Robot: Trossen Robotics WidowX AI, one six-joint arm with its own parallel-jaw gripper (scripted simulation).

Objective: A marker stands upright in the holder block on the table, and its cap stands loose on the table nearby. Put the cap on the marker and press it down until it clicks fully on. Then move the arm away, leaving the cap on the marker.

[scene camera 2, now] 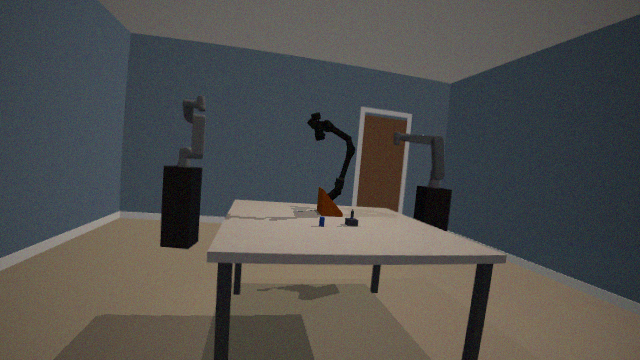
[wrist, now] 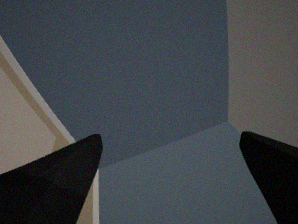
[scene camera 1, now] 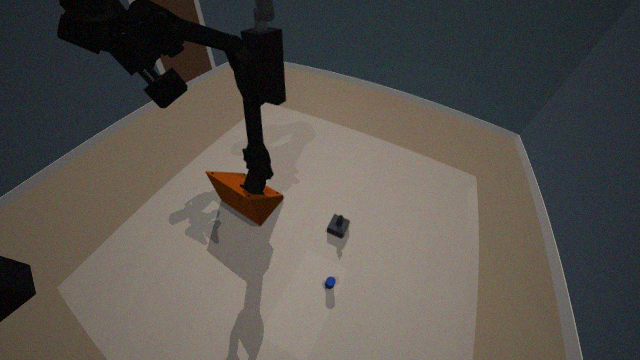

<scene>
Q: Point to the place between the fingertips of my gripper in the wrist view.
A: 171, 140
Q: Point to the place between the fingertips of my gripper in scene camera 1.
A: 137, 52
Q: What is my gripper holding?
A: Nothing.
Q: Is my gripper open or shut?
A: Open.
</scene>
